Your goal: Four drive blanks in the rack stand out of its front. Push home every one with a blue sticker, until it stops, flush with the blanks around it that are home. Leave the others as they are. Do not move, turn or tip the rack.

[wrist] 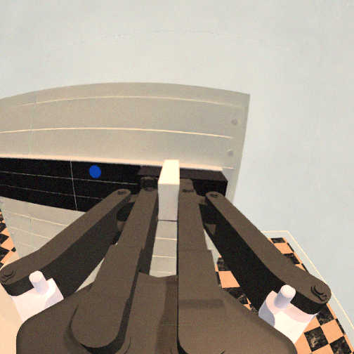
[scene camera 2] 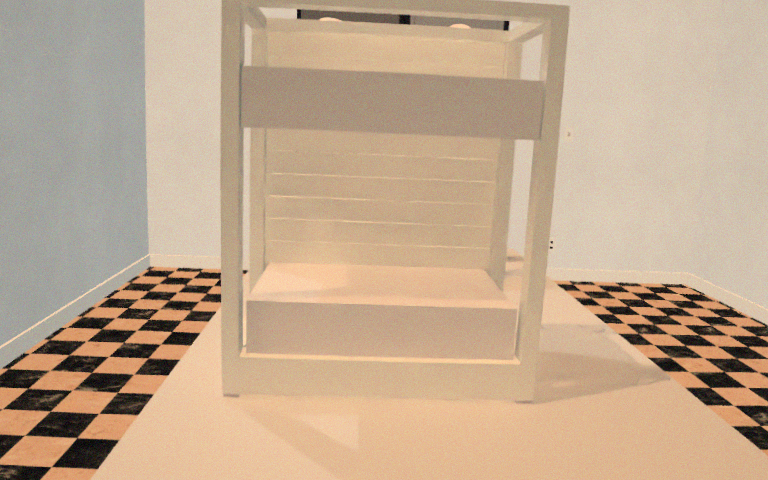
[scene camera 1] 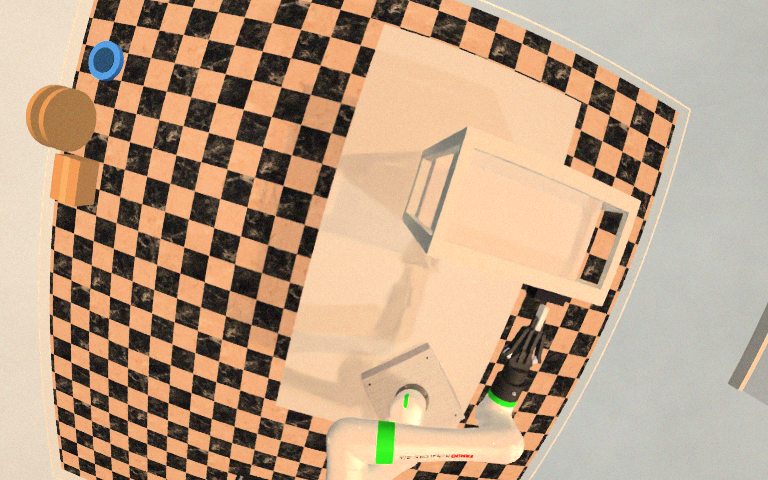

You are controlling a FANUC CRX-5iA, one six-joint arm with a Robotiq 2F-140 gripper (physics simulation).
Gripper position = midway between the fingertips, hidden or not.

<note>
In view: the gripper (scene camera 1: 544, 306) and a pale rack (scene camera 2: 377, 276).
The pale rack shows as well in the wrist view (wrist: 74, 145) and in scene camera 1 (scene camera 1: 497, 207). The gripper also shows in the wrist view (wrist: 171, 172).
</note>
